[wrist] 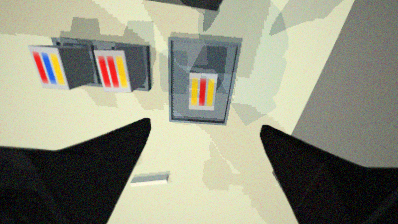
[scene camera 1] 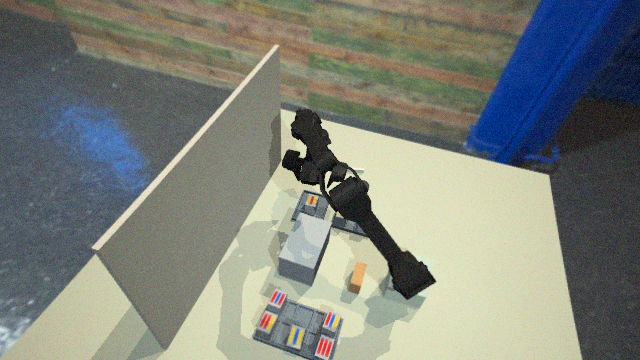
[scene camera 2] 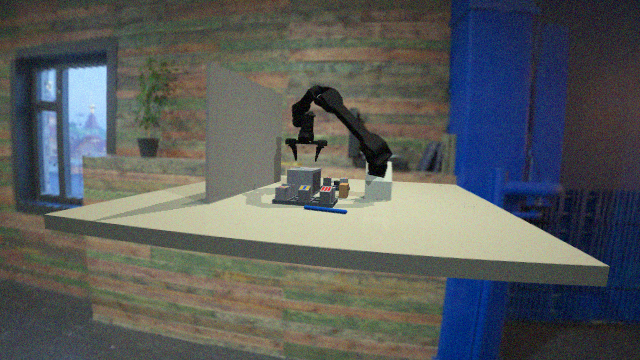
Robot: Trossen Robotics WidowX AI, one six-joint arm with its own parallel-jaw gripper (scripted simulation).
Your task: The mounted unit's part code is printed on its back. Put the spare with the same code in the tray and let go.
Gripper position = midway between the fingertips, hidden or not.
Note:
The gripper [scene camera 1: 313, 183] is open and holds nothing. Also in view: a mounted unit [scene camera 2: 299, 176] and a grey wall panel [scene camera 1: 164, 249].
The gripper is seen too in the wrist view [wrist: 206, 126]. The grey wall panel also shows in scene camera 2 [scene camera 2: 243, 118].

